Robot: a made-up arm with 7 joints.
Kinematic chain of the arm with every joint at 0, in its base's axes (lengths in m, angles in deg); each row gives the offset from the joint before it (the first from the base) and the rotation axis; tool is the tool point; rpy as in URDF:
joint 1: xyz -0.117 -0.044 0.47 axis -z
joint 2: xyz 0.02 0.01 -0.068 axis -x
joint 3: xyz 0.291 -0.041 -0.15 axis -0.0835 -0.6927 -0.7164
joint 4: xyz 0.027 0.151 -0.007 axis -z
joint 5: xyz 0.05 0 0.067 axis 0.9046 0.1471 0.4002
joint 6: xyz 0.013 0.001 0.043 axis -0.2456 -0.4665 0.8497
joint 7: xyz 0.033 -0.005 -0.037 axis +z
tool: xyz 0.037 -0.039 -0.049 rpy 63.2 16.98 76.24
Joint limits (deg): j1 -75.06..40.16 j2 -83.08..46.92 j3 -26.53..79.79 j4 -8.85..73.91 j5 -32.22..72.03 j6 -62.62..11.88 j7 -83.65..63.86
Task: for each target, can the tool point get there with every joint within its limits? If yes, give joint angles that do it. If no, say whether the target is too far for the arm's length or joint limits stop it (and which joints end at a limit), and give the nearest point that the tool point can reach.
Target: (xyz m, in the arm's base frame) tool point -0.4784 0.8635 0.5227
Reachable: no: too far | nearest point -0.2253 0.4642 0.4495 | short by 0.478 m
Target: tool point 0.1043 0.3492 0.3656
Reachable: yes | joints -42.68 -73.29 19.55 42.07 35.35 -3.55 -23.39
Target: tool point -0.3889 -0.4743 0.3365
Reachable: no: joint limits stop it (at a limit: joint 1, joint 2, joint 3, joint 4, joint 6) | nearest point 0.0382 -0.3046 0.3666 | short by 0.461 m
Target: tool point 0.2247 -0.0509 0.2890
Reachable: yes | joints 7.82 -0.40 29.21 46.14 -22.48 -17.59 -63.35
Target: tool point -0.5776 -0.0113 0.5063
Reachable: no: joint limits stop it (at a limit: joint 1, joint 3, joint 4, joint 5, joint 6) | nearest point -0.2673 0.3021 0.4548 | short by 0.444 m
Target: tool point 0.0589 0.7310 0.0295
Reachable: no: too far | nearest point -0.0063 0.4439 0.2159 | short by 0.348 m
